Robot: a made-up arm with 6 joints.
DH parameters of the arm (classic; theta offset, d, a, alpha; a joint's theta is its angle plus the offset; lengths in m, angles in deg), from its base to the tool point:
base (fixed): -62.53 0 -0.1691 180
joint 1: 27.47 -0.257 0.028 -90
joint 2: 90 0.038 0.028 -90
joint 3: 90 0.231 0.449 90
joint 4: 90 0.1 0.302 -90
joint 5: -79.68 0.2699 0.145 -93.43
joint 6: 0 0.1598 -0.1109 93.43
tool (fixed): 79.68 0.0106 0 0
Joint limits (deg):
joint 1: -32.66..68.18
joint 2: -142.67..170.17
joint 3: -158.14..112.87
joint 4: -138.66..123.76
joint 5: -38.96..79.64
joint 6: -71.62..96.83
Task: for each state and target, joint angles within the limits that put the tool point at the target. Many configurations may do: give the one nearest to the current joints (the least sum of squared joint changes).
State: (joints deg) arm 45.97 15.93 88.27 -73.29 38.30 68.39
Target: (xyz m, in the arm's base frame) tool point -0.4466 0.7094 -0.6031
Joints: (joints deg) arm 0.13 3.53 112.87 -85.46 47.83 73.43
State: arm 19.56 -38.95 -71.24 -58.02 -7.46 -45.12
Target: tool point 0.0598 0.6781 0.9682
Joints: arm 17.18 -13.87 -72.13 -29.39 -7.97 -41.07
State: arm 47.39 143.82 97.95 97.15 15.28 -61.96
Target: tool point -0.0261 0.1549 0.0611
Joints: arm 35.14 106.23 70.89 78.41 21.35 -69.43
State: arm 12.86 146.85 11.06 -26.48 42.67 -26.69
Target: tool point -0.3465 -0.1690 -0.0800
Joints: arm 42.49 139.26 12.20 23.86 47.13 -15.35
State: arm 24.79 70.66 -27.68 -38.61 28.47 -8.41
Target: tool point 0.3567 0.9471 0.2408
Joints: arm 7.86 34.98 -48.45 -44.01 24.78 -11.75
